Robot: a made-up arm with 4 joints.
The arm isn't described. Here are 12 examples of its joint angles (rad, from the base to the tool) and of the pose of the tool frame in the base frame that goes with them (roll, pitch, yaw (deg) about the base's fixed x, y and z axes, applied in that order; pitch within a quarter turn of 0, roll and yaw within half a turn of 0; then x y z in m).
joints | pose
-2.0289 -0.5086 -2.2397 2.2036 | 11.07 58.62 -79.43 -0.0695 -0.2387 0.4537
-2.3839 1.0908 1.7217 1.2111 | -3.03 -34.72 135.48 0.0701 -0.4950 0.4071
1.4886 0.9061 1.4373 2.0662 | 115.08 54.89 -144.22 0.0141 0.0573 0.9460
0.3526 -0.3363 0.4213 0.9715 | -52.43 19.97 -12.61 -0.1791 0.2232 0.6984
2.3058 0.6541 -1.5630 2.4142 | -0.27 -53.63 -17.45 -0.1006 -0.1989 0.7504
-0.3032 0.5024 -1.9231 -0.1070 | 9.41 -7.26 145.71 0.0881 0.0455 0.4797
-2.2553 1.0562 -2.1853 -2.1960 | 94.78 51.70 17.94 -0.0281 -0.4431 0.5207
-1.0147 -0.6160 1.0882 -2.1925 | -72.30 -59.33 127.66 -0.1243 -0.0712 0.2117
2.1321 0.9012 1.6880 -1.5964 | 122.76 40.33 8.81 -0.0904 -0.2884 0.9206
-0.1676 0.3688 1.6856 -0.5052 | -26.17 -1.37 -52.02 -0.0691 0.2806 0.5220
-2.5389 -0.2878 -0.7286 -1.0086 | 173.11 61.26 -98.74 -0.0880 -0.2455 0.5108
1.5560 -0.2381 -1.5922 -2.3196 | -79.59 -34.85 -94.41 0.0041 -0.0181 0.7630
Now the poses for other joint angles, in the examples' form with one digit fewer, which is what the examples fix.
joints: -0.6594 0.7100 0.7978 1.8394
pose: -173.2 -15.9 -94.1 -0.027 0.167 0.272
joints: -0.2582 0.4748 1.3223 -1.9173
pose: 29.8 -45.7 -28.7 -0.139 0.201 0.416
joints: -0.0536 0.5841 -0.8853 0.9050
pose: -35.9 47.8 81.8 -0.068 0.095 0.609
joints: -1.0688 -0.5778 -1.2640 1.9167
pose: 152.7 25.4 28.8 -0.176 -0.102 0.345
